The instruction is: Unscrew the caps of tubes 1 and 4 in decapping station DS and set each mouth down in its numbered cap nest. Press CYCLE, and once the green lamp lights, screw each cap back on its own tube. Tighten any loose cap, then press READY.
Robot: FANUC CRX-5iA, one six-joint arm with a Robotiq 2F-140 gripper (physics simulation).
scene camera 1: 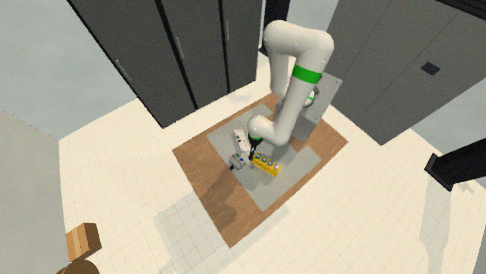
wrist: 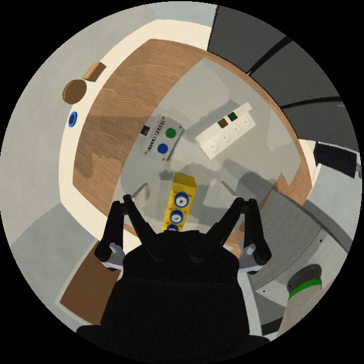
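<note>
My gripper [scene camera 1: 251, 156] [wrist: 183, 188] is open and empty, its fingers wide apart above the near end of the yellow tube rack [scene camera 1: 265, 169] [wrist: 184, 182]. Blue-and-white capped tubes stand in a row in the rack; in the wrist view, one cap [wrist: 181, 201] lies between the fingers' lines, with another cap [wrist: 176, 217] behind it. The gripper body hides the rack's far end, and cap numbers are too small to read surely. The white nest block [scene camera 1: 241, 140] [wrist: 225, 134] has round nests without caps, a dark amber lamp [wrist: 223, 123] and a dark green lamp [wrist: 233, 116].
The grey button box [scene camera 1: 237, 162] [wrist: 159, 135], marked CYCLE and READY, has a blue button [wrist: 162, 148] and a green button [wrist: 171, 133]. It stands beside the nest block on the grey mat [scene camera 1: 262, 197]. The wooden table [scene camera 1: 200, 172] surrounds the mat. Grey cabinets [scene camera 1: 200, 45] stand behind.
</note>
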